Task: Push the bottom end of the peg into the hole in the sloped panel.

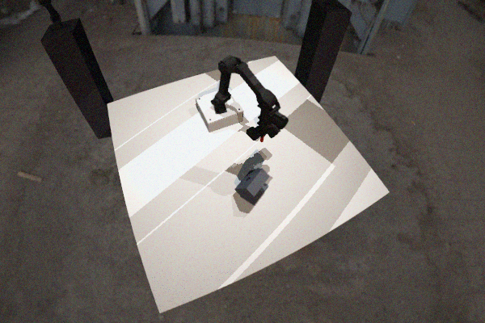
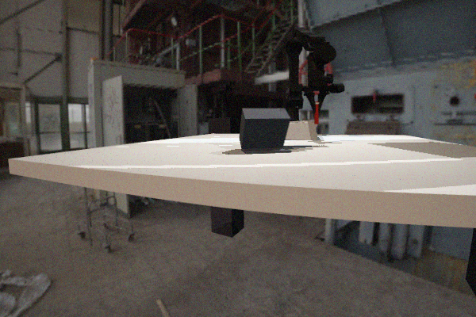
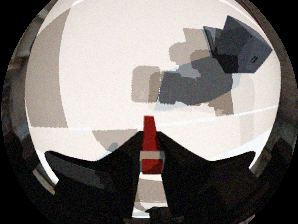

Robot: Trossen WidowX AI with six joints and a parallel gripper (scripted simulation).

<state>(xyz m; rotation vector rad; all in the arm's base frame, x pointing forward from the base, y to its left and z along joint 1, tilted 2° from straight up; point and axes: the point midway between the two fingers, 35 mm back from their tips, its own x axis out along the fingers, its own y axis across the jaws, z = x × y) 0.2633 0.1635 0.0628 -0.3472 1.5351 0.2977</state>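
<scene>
Right now my gripper tip is 21 cm short of the dark sloped panel block, 12 cm to the left of it and 5 cm above it. The rest, counted from my gripper tip: red peg (2 cm above).
</scene>
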